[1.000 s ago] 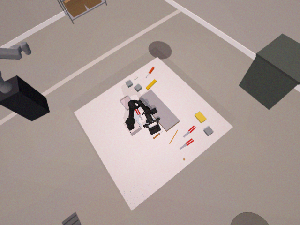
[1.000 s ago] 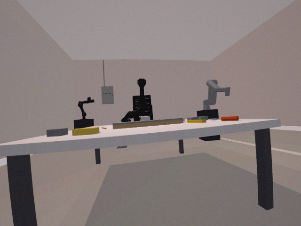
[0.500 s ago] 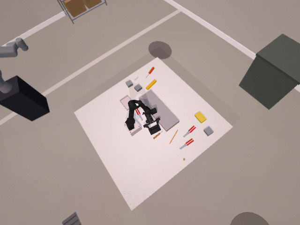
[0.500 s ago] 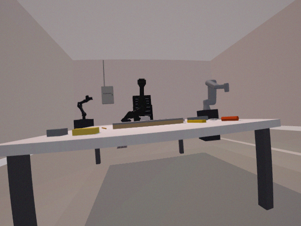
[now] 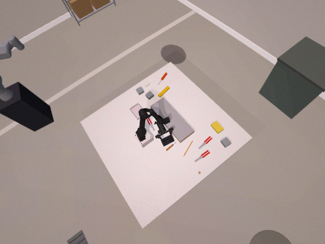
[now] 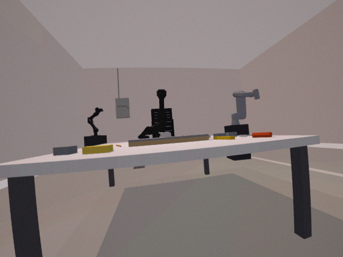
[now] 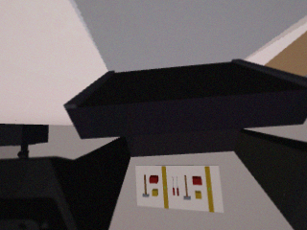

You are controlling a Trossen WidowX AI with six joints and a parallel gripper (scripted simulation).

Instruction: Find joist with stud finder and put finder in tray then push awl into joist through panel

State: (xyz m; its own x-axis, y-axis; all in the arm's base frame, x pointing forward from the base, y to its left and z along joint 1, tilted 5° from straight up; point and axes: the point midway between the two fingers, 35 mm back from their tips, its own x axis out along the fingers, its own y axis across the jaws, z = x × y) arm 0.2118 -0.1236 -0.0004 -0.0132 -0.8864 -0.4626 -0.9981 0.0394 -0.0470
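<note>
Right now the stud finder is 2 cm ahead of my gripper tip and 1 cm below it. From my gripper tip the other things lie so: orange pencil: 14 cm ahead, 14 cm to the right, 6 cm below; awl: 2 cm ahead, 4 cm to the right, 6 cm below; square light: 3 cm ahead, 1 cm to the right.
</note>
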